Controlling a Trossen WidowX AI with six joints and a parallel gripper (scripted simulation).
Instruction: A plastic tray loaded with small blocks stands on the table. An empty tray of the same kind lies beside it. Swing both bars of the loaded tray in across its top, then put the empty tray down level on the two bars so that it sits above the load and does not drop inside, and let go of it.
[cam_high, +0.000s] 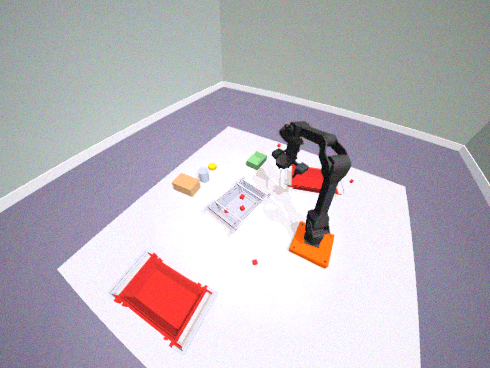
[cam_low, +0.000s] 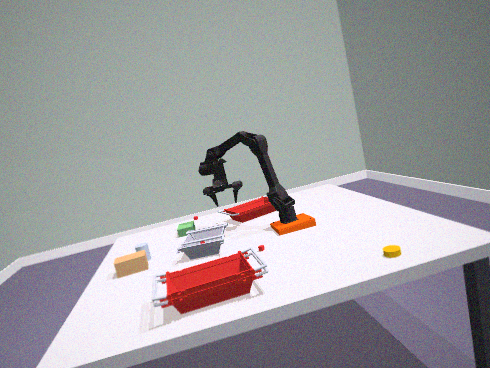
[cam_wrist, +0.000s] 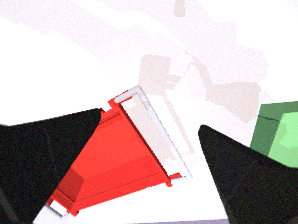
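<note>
Now: the red tray 150 mm behind my gripper tip, 90 mm to the right of it and 70 mm below it. The rest, counted from my gripper tip: grey cylinder: 430 mm ahead, 100 mm to the left, 80 mm below; green block: 200 mm ahead, 150 mm to the right, 90 mm below; small red cube: 10 mm ahead, 440 mm to the left, 100 mm below.
</note>
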